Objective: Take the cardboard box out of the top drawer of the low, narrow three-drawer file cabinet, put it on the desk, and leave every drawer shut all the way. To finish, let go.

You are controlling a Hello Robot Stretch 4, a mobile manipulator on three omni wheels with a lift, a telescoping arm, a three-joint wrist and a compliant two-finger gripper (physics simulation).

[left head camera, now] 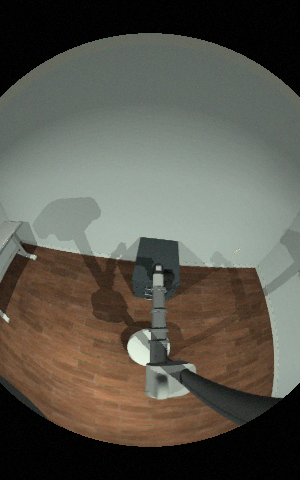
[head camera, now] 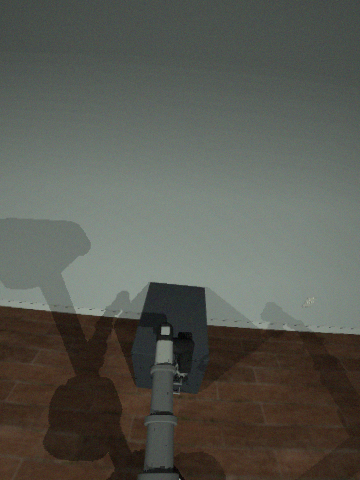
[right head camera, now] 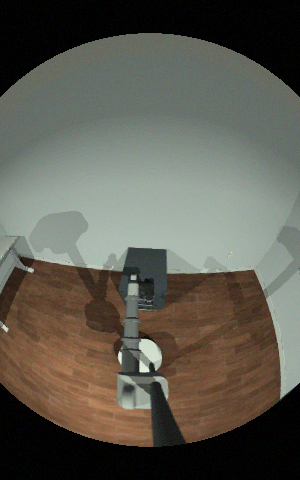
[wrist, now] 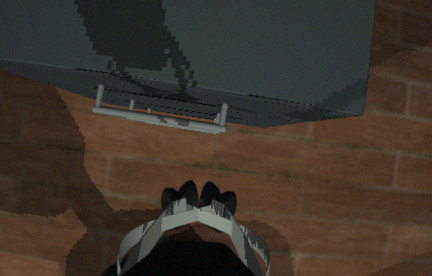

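Where they show: gripper, fingertip midpoint: (head camera: 180, 379) (right head camera: 148, 303) (wrist: 199, 197); robot's base, link origin: (left head camera: 147, 345) (right head camera: 140, 355).
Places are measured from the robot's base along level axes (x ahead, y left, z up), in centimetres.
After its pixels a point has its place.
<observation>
The dark grey file cabinet (head camera: 177, 302) {x 93.0, y -7.5, z 49.3 cm} (left head camera: 160, 250) {x 92.9, y -8.5, z 49.3 cm} (right head camera: 150, 260) {x 91.9, y -11.2, z 49.3 cm} (wrist: 280, 45) {x 61.3, y -15.4, z 49.3 cm} stands against the wall, below the arm. In the wrist view its top and steeply seen front show; the drawers look flush. The top drawer's bar handle (wrist: 160, 120) {x 53.7, y -3.2, z 40.3 cm} sticks out from the front, with parts of lower handles behind it. My gripper (wrist: 199, 197) {x 46.5, y -8.7, z 49.4 cm} is shut and empty, its fingertips almost together, a little out from the handle and apart from it in the image. The cardboard box does not show in any view. Part of a white desk (left head camera: 7, 232) {x 86.9, y 214.0, z 69.3 cm} (right head camera: 6, 245) {x 89.0, y 210.2, z 69.3 cm} shows at the far left.
The telescoping arm (head camera: 161, 392) {x 28.4, y 0.2, z 91.4 cm} (left head camera: 158, 317) {x 19.2, y 0.1, z 91.7 cm} (right head camera: 131, 327) {x 19.1, y -0.5, z 91.7 cm} reaches out over the cabinet and hides part of it. A round white base (left head camera: 140, 347) {x -0.7, y 7.6, z 18.7 cm} (right head camera: 151, 352) {x 4.6, y -10.8, z 18.6 cm} is below the arm. The wall runs behind the cabinet, and another wall stands at the right.
</observation>
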